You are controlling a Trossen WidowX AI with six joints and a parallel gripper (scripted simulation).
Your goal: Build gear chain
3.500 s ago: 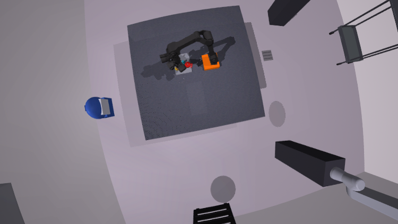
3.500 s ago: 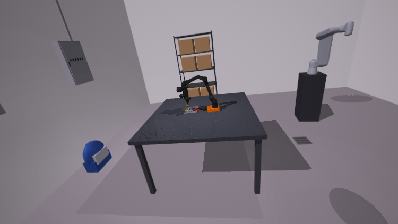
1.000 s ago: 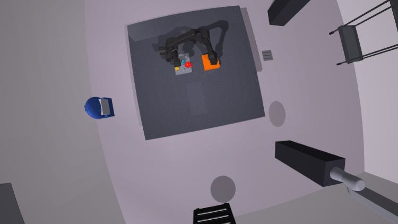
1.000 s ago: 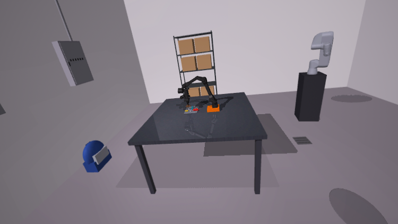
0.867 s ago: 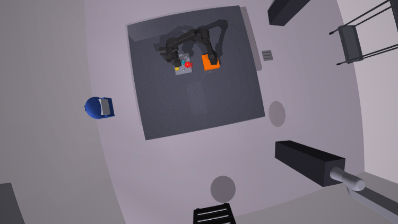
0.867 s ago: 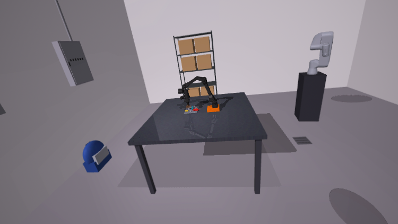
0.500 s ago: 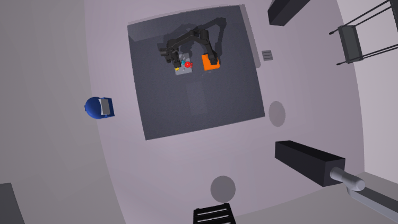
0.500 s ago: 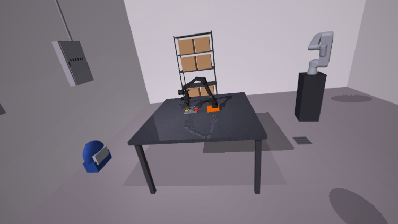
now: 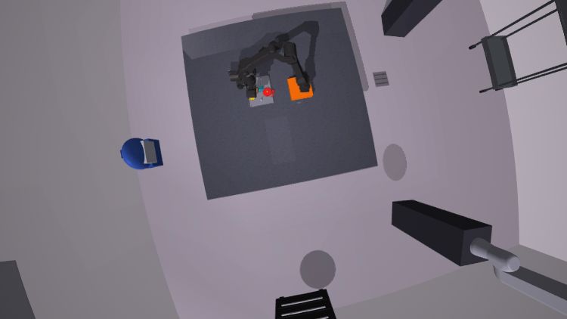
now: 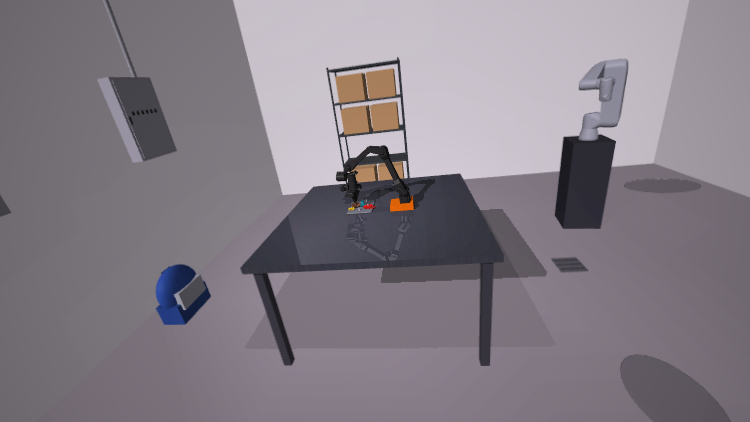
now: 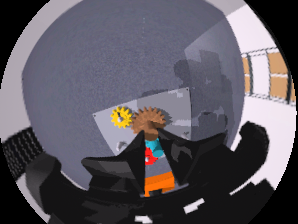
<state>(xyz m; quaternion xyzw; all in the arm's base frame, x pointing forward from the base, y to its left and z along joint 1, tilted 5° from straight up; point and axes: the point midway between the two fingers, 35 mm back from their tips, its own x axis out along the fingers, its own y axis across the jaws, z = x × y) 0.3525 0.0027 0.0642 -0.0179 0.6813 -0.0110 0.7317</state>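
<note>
Right now my gripper tip is 50 mm past the teal gear, 10 mm to the left of it and 20 mm above it. Round my gripper tip: yellow gear 20 mm ahead, 50 mm to the left, 30 mm below; red gear 90 mm behind, 10 mm to the left, 30 mm below; brown gear 10 mm below.
</note>
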